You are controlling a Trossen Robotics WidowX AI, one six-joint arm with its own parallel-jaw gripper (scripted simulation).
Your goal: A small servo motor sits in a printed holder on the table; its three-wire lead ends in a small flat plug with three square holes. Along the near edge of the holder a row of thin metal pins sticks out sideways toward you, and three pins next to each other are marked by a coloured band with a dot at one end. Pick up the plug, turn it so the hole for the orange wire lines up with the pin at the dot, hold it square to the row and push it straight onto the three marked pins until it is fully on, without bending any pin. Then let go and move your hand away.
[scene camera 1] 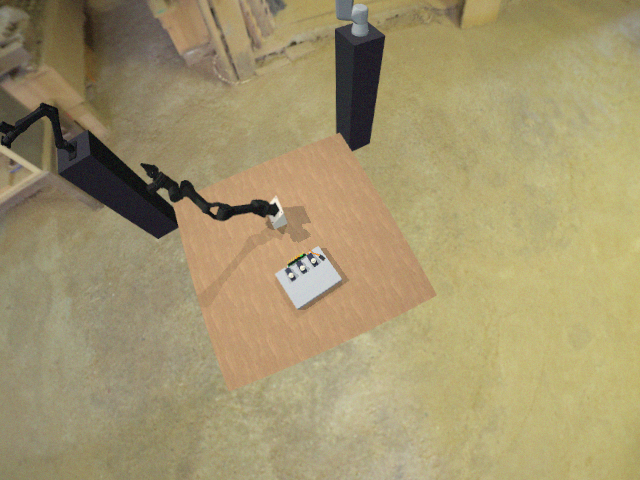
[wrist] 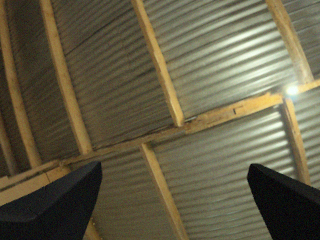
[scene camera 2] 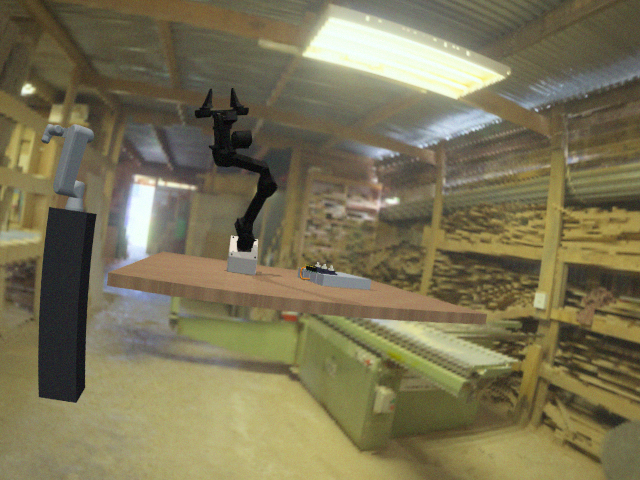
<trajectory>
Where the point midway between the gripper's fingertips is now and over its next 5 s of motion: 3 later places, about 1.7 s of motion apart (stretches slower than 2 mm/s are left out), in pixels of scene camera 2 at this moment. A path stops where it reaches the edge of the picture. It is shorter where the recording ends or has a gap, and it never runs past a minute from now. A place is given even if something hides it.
My gripper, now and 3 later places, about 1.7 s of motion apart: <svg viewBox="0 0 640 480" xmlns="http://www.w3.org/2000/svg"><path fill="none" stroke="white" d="M221 88L218 125L303 198L341 200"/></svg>
</trajectory>
